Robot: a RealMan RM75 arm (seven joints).
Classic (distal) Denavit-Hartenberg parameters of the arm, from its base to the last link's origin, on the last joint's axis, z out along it. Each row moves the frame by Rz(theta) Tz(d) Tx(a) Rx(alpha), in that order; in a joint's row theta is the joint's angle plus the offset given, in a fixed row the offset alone. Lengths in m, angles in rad.
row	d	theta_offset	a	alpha
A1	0.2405	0	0	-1.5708
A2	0	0	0	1.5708
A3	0.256	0	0	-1.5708
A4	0	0	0	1.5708
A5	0.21	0	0	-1.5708
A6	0	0	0	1.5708
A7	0.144	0	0	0
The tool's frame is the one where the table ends.
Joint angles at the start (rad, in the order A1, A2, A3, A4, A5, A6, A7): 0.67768, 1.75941, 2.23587, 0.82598, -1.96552, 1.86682, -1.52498
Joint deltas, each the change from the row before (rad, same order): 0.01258, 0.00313, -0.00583, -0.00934, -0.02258, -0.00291, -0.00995; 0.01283, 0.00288, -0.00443, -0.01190, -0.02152, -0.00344, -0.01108; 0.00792, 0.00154, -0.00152, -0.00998, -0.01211, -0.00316, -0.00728; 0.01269, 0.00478, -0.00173, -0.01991, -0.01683, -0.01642, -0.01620; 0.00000, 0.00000, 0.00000, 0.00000, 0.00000, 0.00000, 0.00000
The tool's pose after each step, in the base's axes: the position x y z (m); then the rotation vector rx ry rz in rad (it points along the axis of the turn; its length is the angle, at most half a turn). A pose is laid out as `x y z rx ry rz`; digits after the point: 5 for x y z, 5 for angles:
0.21317 0.36274 0.11498 -3.07349 0.31799 0.29112
0.21276 0.36433 0.11139 -3.08663 0.30731 0.26388
0.21272 0.36538 0.10918 -3.09325 0.30285 0.25067
0.21284 0.36825 0.10444 -3.09488 0.29301 0.23568
0.21284 0.36825 0.10444 -3.09488 0.29301 0.23568

